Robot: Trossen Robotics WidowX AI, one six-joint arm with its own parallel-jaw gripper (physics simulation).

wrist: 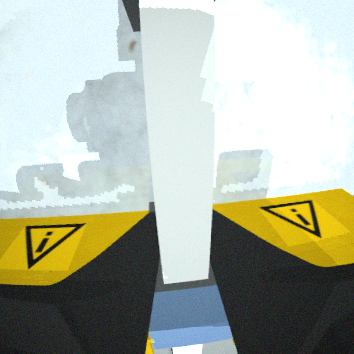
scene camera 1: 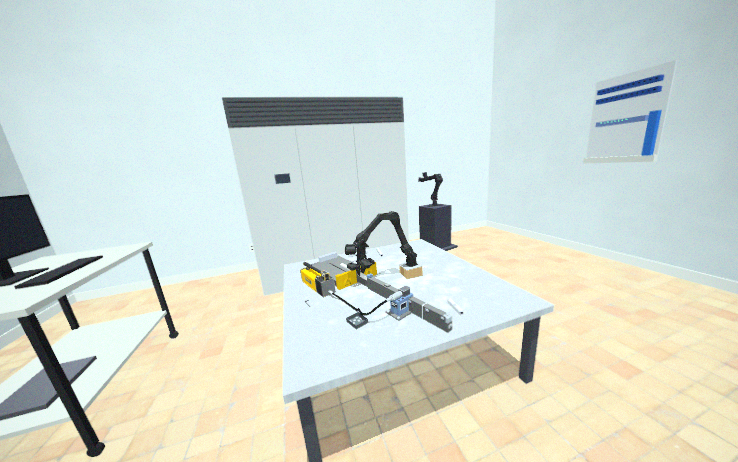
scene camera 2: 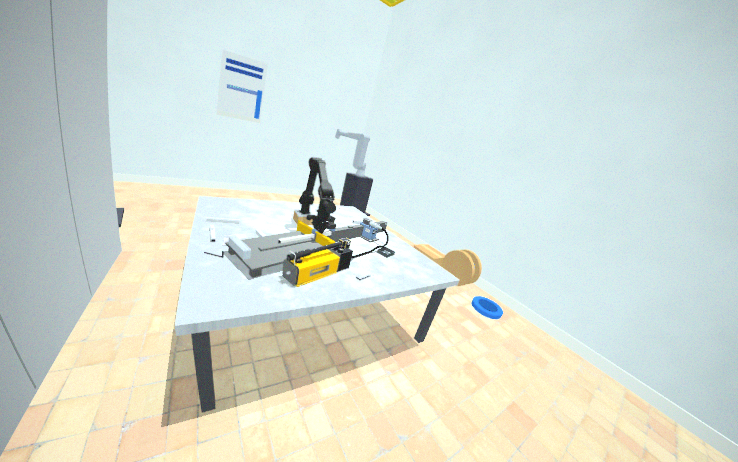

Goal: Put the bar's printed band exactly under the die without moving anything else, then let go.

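Where they show: gripper, fingertip midpoint: (wrist: 180,219) (scene camera 1: 360,275); arm's base, link origin: (scene camera 1: 411,264) (scene camera 2: 304,212).
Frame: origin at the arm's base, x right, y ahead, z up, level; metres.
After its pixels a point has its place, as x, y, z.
The white bar (scene camera 2: 295,239) @[0.260, 0.376, -0.005] (wrist: 180,150) @[0.065, 0.337, 0.002] lies lengthwise above the grey machine bed (scene camera 1: 329,264) @[0.432, 0.436, -0.018] (scene camera 2: 247,260) @[0.530, 0.489, -0.018]. My gripper (scene camera 1: 361,268) @[0.103, 0.343, -0.017] (scene camera 2: 325,228) @[0.103, 0.343, -0.017] (wrist: 180,219) @[0.103, 0.343, -0.017] is shut on the bar near the yellow guard plates (scene camera 1: 345,280) @[0.116, 0.448, -0.021] (scene camera 2: 322,237) @[0.123, 0.411, 0.009] (wrist: 310,225) @[0.117, 0.433, -0.027]. In the wrist view the bar runs between the black fingers, with a blue surface (wrist: 191,306) @[0.123, 0.345, 0.016] below its near end. The printed band cannot be made out. The die cannot be told apart from the other machine parts.
A yellow unit (scene camera 1: 310,278) @[0.236, 0.638, 0.006] (scene camera 2: 318,267) @[0.293, 0.646, -0.006] stands beside the bed. A blue device (scene camera 1: 400,305) @[-0.344, 0.355, -0.006] (scene camera 2: 368,231) @[-0.282, 0.351, -0.013] stands beside the long dark rail (scene camera 1: 432,314) @[-0.485, 0.278, -0.012]. A cable leads to a small black box (scene camera 1: 356,319) @[-0.234, 0.552, -0.066] (scene camera 2: 385,252) @[-0.266, 0.545, -0.069]. A loose white piece (scene camera 1: 455,306) @[-0.464, 0.101, -0.049] lies beyond the rail.
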